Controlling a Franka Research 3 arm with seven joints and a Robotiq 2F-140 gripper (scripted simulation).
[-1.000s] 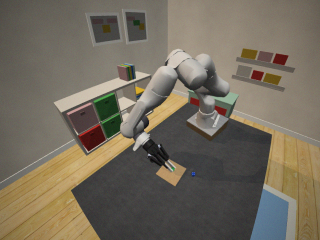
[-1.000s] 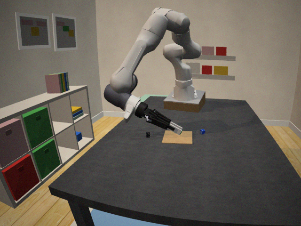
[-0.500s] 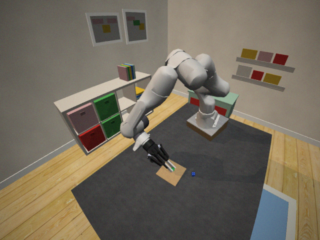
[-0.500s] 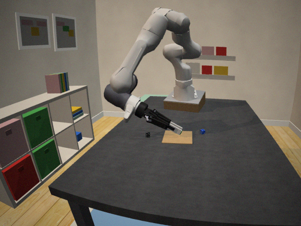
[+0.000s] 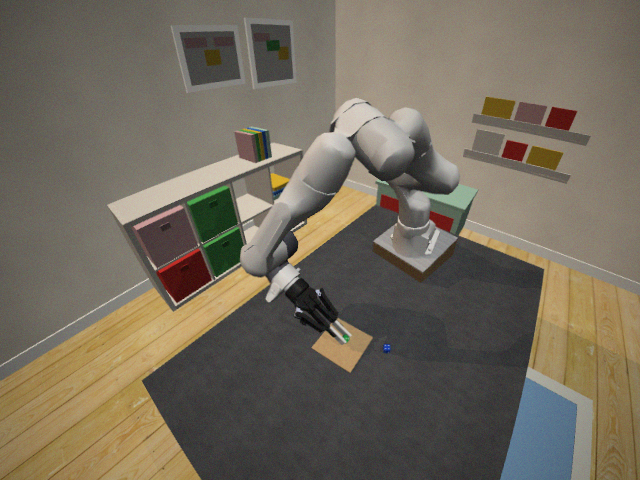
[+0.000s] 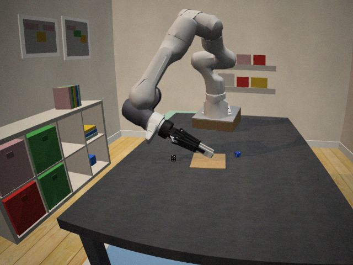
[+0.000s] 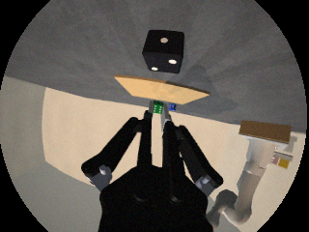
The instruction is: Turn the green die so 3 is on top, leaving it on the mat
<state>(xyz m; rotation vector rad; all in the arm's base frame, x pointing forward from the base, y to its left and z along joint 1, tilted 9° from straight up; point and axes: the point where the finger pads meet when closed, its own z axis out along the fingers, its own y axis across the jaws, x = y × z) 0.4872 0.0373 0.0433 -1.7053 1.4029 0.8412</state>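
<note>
Right now the tan mat is 2 cm to the left of my hand and 4 cm below it. From my hand the other things lie so: blue die 7 cm behind, 13 cm to the left, 4 cm below; black die 3 cm ahead, 13 cm to the right, 4 cm below; green die 2 cm to the left, 2 cm below.
</note>
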